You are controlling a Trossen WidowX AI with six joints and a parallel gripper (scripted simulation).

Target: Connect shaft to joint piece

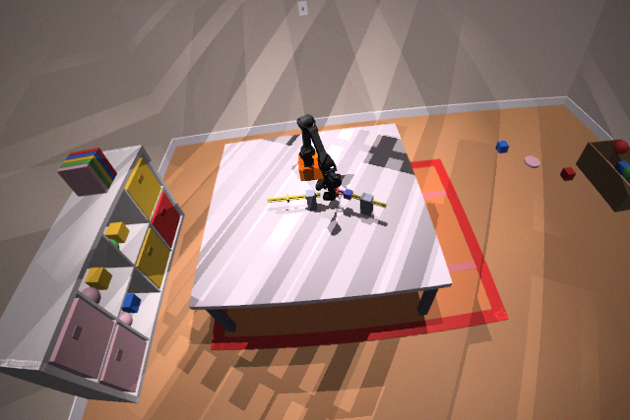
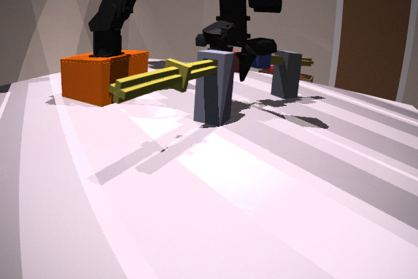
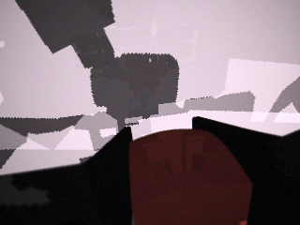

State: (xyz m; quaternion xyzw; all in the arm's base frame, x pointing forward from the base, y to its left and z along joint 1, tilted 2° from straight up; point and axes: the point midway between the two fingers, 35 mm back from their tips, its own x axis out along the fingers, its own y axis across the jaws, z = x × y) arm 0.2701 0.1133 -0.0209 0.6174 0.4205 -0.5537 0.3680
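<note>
The red joint piece lies 1 cm to the left of my gripper tip and 4 cm above it.
</note>
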